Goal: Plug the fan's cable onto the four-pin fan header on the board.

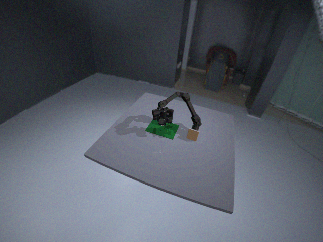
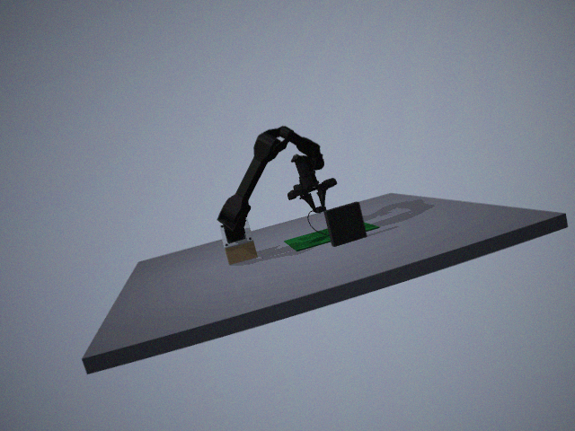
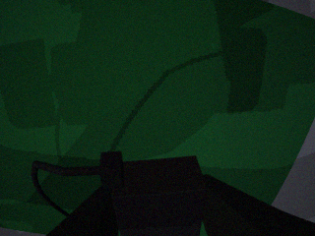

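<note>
The green board lies 100 mm below my gripper tip, 40 mm to the right of it and 10 mm ahead of it. The rest, counted from my gripper tip: dark square fan: 230 mm to the right, 30 mm below, 30 mm ahead; then fan plug: 10 mm to the right.
</note>
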